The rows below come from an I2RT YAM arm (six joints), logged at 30 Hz.
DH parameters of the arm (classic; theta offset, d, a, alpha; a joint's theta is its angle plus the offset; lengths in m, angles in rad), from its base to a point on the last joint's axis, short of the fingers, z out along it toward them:
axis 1: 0 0.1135 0.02 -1.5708
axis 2: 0 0 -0.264 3.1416
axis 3: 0.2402 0 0.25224 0
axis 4: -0.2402 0 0.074 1.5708
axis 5: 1.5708 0 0 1.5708
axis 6: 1.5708 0.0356 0 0
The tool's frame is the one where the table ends.
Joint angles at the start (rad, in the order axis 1, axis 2, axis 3, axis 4, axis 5, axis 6):
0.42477 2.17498 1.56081 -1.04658 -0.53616 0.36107
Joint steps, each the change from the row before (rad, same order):
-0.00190 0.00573 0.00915 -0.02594 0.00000 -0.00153
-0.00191 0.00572 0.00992 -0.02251 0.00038 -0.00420
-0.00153 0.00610 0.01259 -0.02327 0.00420 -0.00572
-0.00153 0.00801 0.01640 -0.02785 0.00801 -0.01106
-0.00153 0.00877 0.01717 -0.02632 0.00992 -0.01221
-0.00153 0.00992 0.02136 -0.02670 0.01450 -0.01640
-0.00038 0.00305 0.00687 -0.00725 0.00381 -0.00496
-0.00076 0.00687 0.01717 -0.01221 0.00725 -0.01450
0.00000 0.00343 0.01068 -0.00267 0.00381 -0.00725
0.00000 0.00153 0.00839 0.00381 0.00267 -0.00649
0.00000 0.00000 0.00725 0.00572 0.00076 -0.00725
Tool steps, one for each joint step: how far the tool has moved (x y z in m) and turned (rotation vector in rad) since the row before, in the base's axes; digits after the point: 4 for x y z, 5 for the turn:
-0.0004 -0.0010 0.0002 -0.00882 0.01987 -0.00059
0.0001 -0.0008 0.0003 -0.00656 0.01477 0.00172
0.0005 -0.0006 0.0008 -0.00883 0.01125 0.00393
0.0007 -0.0006 0.0009 -0.01151 0.01008 0.00916
0.0010 -0.0005 0.0008 -0.01204 0.00765 0.01065
0.0018 -0.0004 0.0012 -0.01346 0.00205 0.01532
0.0007 0.0000 0.0004 -0.00304 -0.00018 0.00465
0.0021 0.0003 0.0013 -0.00214 -0.00633 0.01323
0.0016 0.0006 0.0010 0.00097 -0.00828 0.00705
0.0018 0.0007 0.0011 0.00413 -0.01313 0.00616
0.0017 0.0007 0.0015 0.00695 -0.01478 0.00646

